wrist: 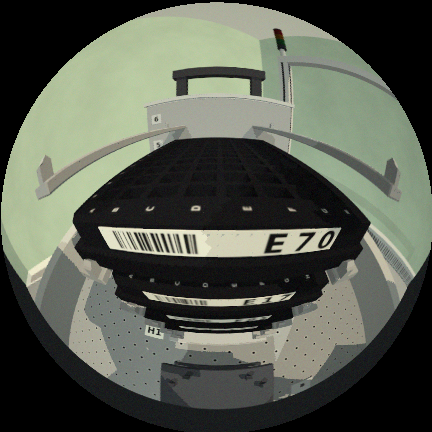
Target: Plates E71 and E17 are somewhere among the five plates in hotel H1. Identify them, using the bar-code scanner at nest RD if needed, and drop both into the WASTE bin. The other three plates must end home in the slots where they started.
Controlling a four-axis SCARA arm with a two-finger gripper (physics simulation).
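Places are measured from the arm's base along level axes (x right, y ahead, z up), in centimetres.
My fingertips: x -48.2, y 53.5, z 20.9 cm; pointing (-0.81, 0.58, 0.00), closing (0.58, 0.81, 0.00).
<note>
Ahead of a thing's pixels: the offset from my fingertips to its top centre. "spot": to the spot under its first point.
The hotel H1 [220, 117] stands ahead, its back panel marked 6 and 5. Black plate E70 {dx +2.0, dy -1.3, dz +2.6 cm} [212, 267] fills the middle of the wrist view, the top one of a stack, its bar code and label facing me. Plate E17 {dx +2.0, dy -1.3, dz -0.2 cm} [220, 286] lies below it, partly covered. A third plate {spot: dx +5.4, dy -7.5, dz -3.9 cm} [160, 319] with a label too foreshortened to read surely, and a fourth label strip, show lower down. My gripper [217, 206] is open; its fingers reach forward at both sides, their tips hidden behind E70, and no plate is seen held. The WASTE bin and the RD sign do not show.
Two empty support arms [112, 154] [332, 156] of the hotel jut out above E70. The H1 sign {dx +0.7, dy -12.5, dz -19.6 cm} [154, 331] is on the perforated deck. A dark low platform {spot: dx +12.7, dy -9.1, dz -13.7 cm} [217, 387] with corner posts lies below the stack. A signal tower [280, 40] stands at the back right.
</note>
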